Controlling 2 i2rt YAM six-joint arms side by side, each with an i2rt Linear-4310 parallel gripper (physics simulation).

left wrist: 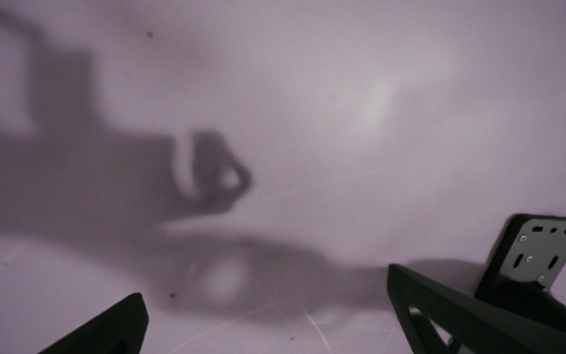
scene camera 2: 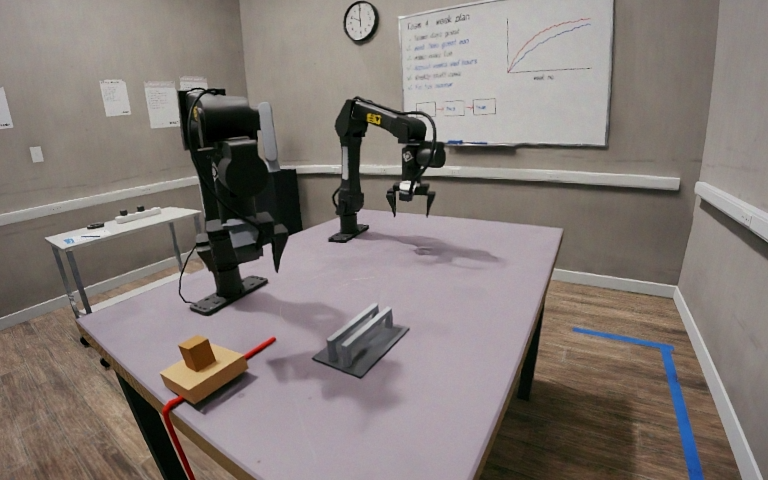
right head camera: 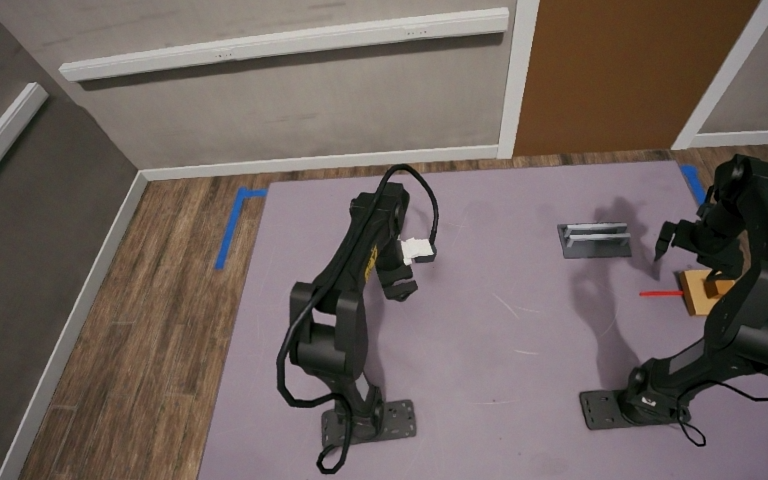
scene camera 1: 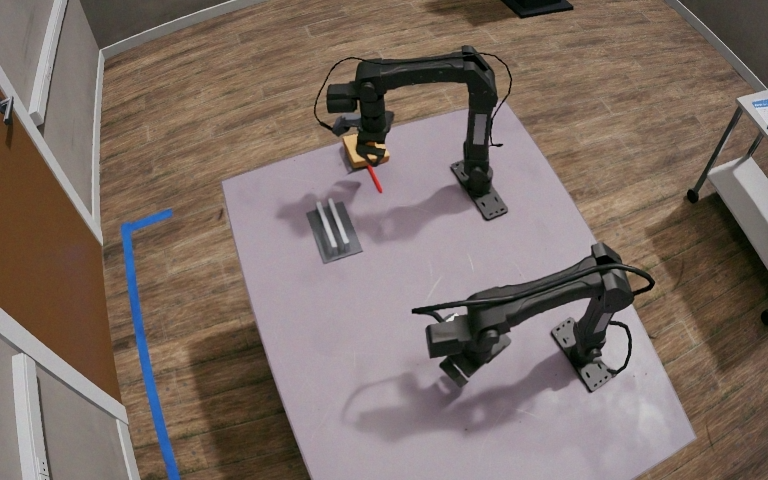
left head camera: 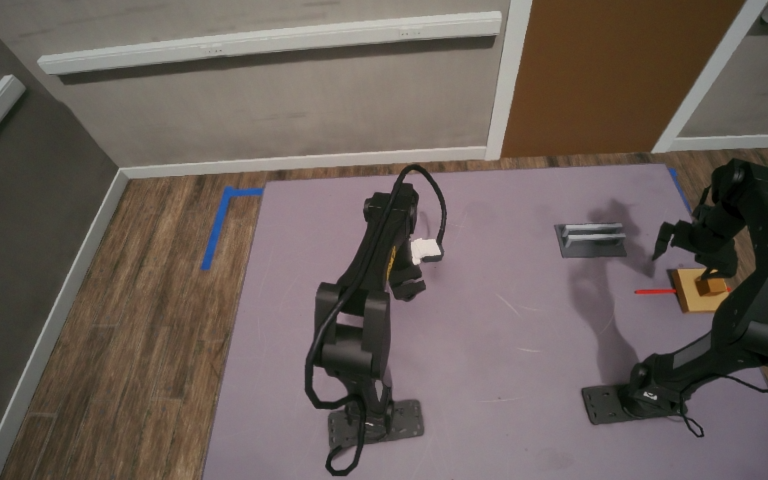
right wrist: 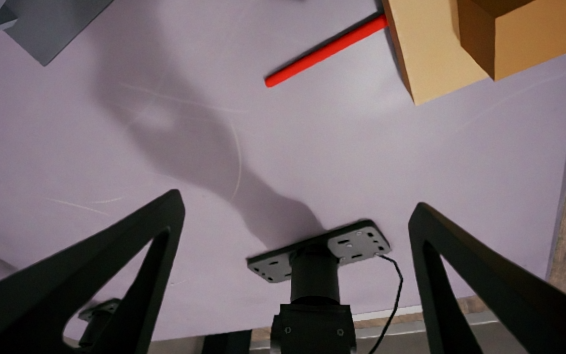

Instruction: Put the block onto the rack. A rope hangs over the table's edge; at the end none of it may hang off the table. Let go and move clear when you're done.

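Where they show: left gripper, fingertip midpoint: [left wrist: 269,290] [scene camera 2: 410,217] [right head camera: 396,282] [scene camera 1: 472,365] [left head camera: 401,282]; right gripper, fingertip midpoint: [scene camera 2: 248,277] [right head camera: 680,269] [scene camera 1: 378,151] [left head camera: 676,268] [right wrist: 295,206]; left arm's base, link origin: [left wrist: 501,297] [scene camera 2: 349,234] [right head camera: 368,424] [scene camera 1: 581,355] [left head camera: 375,424] [right wrist: 110,311]; right arm's base, link origin: [scene camera 2: 231,295] [right head camera: 633,407] [scene camera 1: 479,188] [left head camera: 632,402] [right wrist: 313,253].
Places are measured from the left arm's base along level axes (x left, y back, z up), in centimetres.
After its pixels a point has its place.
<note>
The block [left head camera: 688,302] @(x -74.3, y -13.8, z 2.8 cm) [right head camera: 695,302] @(x -74.6, y -14.4, z 2.8 cm) [scene camera 1: 352,151] @(x -79.0, y -20.4, z 3.8 cm) [scene camera 2: 212,376] @(x -81.2, y -20.8, z 3.6 cm) [right wrist: 430,65] @(x -75.5, y -14.5, z 2.9 cm) is a tan slab with a brown knob on top, flat at the table's edge. The red rope [left head camera: 655,292] @(x -69.6, y -18.2, z 0.7 cm) [right head camera: 659,293] @(x -69.4, y -18.5, z 0.7 cm) [scene camera 1: 374,179] @(x -69.7, y -18.8, z 0.7 cm) [scene camera 2: 260,346] @(x -68.9, y -18.9, z 0.7 cm) [right wrist: 325,51] @(x -70.3, y -18.6, z 0.8 cm) runs under it; one end lies on the table, the other hangs over the edge in scene camera 2. The rack [left head camera: 594,237] @(x -59.6, y -33.5, z 4.4 cm) [right head camera: 598,237] @(x -59.9, y -33.5, z 4.3 cm) [scene camera 1: 353,247] @(x -53.9, y -33.1, z 0.4 cm) [scene camera 2: 359,367] @(x -67.2, y -37.8, z 0.4 cm) [right wrist: 55,30] @(x -55.7, y -31.9, z 0.4 cm) has two light rails on a dark plate. My right gripper [scene camera 2: 243,268] @(x -67.8, y -18.3, z 13.5 cm) [right wrist: 295,206] @(x -67.8, y -18.3, z 13.5 cm) is open and empty, above the table near the block. My left gripper [scene camera 2: 411,215] @(x -10.3, y -27.2, z 10.2 cm) [left wrist: 269,290] @(x -10.3, y -27.2, z 10.2 cm) is open, empty and raised.
The purple table [left head camera: 481,367] @(x -24.8, y -8.3, z 0.0 cm) [right head camera: 481,367] @(x -25.9, y -8.5, z 0.0 cm) [scene camera 1: 396,452] @(x -2.9, y -49.5, z 0.0 cm) [scene camera 2: 453,367] @(x -62.0, y -51.6, z 0.0 cm) carries both arms' base plates. The left arm's base plate [left head camera: 407,418] @(x -6.9, y -0.1, z 1.0 cm) [scene camera 1: 563,333] @(x -7.3, y -1.2, z 1.0 cm) stands far from the block. A white side table [scene camera 2: 169,217] stands on the floor behind the right arm in scene camera 2.
</note>
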